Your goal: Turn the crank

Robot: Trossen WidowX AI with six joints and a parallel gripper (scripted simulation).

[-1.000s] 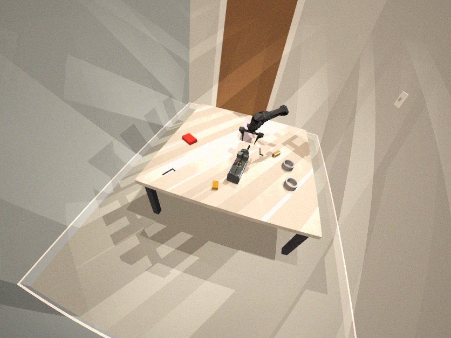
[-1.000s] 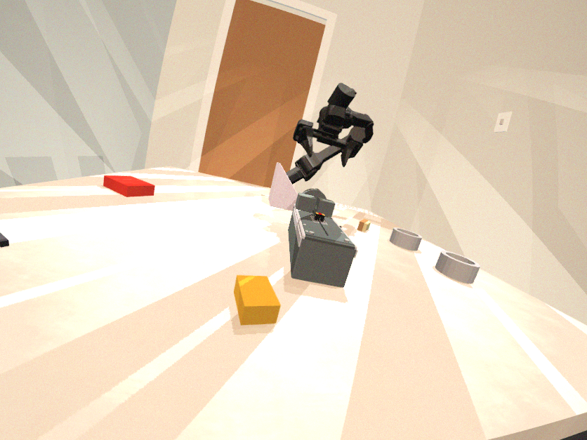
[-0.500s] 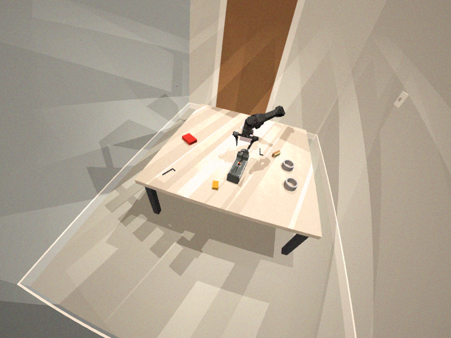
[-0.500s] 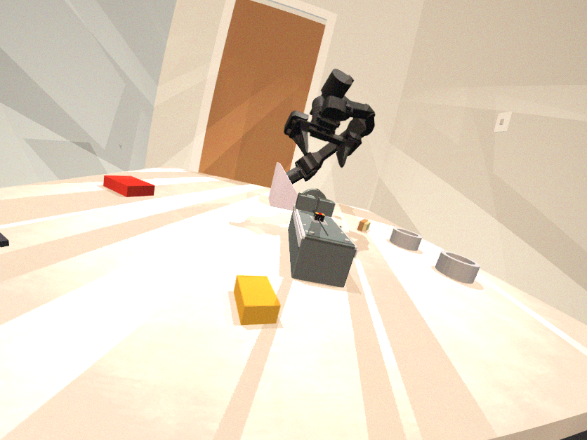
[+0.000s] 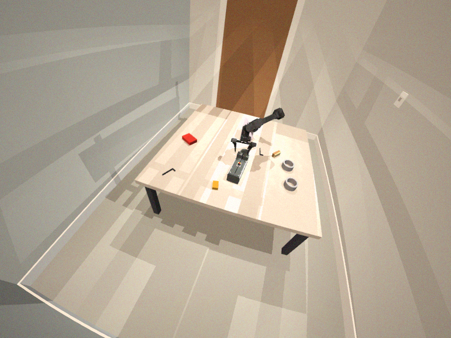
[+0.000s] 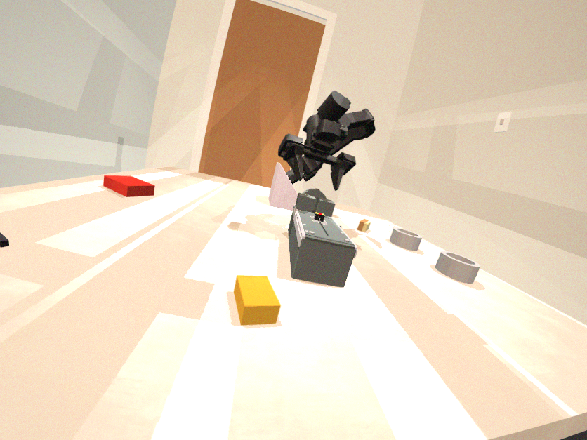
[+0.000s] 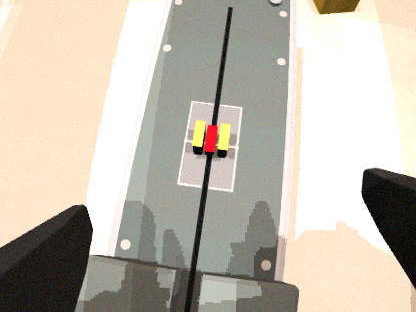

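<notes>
Now: the dark brown crank handle 14 cm behind my gripper tip, 5 cm to the left of it and 3 cm below it. From my gripper tip the other things lie so: red pointer 6 cm below, 4 cm ahead; yellow block 24 cm ahead, 13 cm below, 12 cm to the right; tan block 31 cm to the left, 27 cm behind, 13 cm below.
</notes>
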